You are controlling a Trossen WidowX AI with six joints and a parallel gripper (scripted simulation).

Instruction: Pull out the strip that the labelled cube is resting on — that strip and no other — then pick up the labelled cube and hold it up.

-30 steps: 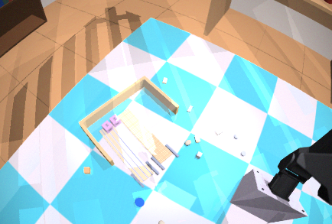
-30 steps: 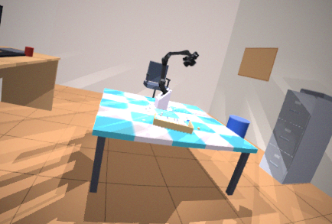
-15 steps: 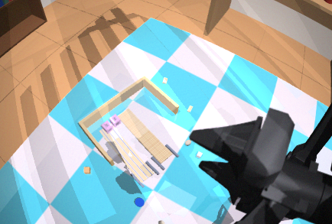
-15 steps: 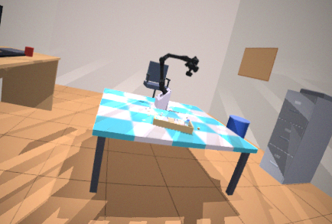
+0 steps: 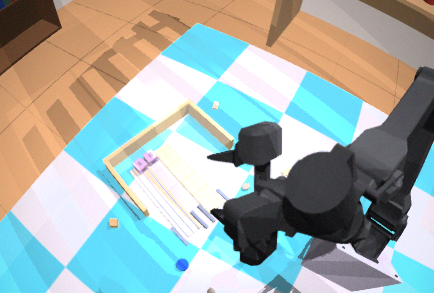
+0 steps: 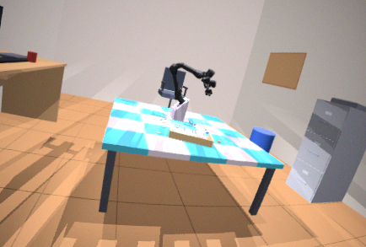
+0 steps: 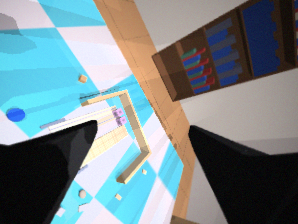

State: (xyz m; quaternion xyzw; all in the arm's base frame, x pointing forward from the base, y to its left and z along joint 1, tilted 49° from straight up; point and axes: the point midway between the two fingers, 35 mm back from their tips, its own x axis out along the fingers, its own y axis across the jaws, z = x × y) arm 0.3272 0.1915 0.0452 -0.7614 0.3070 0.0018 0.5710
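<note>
The blue disc lies 35 cm below my gripper tip, 9 cm to the left of it and 1 cm ahead of it. The rest, counted from my gripper tip: tan gridded strip 35 cm below, 13 cm to the right, 13 cm ahead.
</note>
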